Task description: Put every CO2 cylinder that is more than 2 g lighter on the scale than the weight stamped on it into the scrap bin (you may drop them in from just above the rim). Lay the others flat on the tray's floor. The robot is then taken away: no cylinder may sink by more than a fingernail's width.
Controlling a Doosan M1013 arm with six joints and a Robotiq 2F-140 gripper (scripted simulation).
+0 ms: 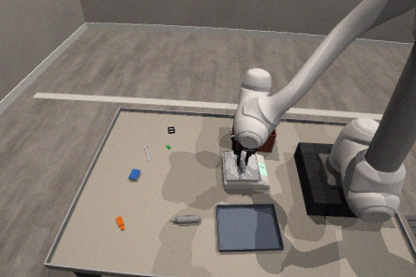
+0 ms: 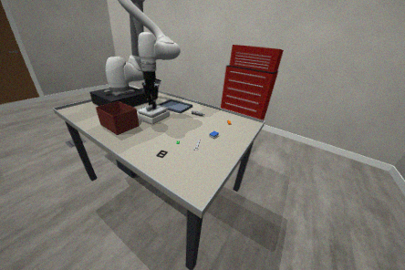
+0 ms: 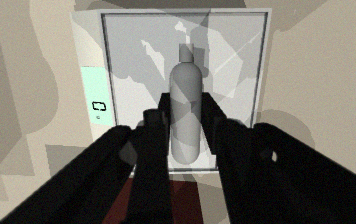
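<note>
The scale plate lies 5 cm below my hand. The rest, counted from my hand: grey CO2 cylinder: 3 cm below, 2 cm to the left; red scrap bin: 22 cm to the right, 7 cm below, 7 cm behind; white scale: 7 cm below, 1 cm behind.
</note>
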